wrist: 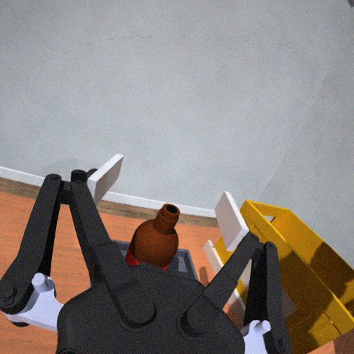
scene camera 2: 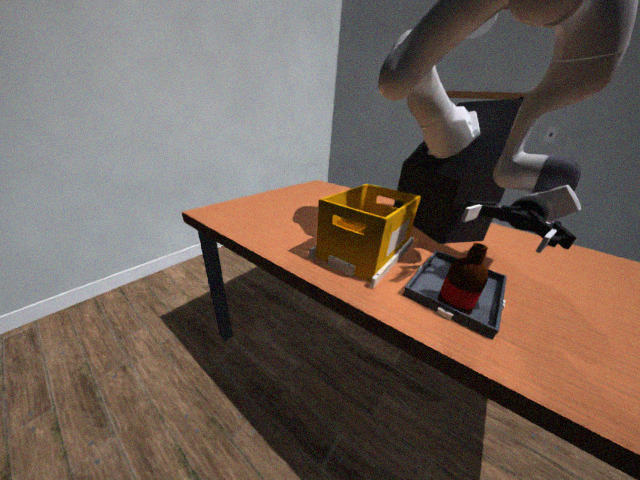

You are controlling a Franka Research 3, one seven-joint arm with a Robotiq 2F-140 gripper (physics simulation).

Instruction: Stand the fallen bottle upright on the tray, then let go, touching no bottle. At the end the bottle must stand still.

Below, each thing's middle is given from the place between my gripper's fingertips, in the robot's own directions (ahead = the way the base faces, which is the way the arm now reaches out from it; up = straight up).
My hand is 120 mm above the brown bottle (scene camera 2: 467, 276) and 20 mm to the left of it. Also, from my hand: white rail (wrist: 237, 306) 190 mm below, 170 mm to the right, 120 mm behind.
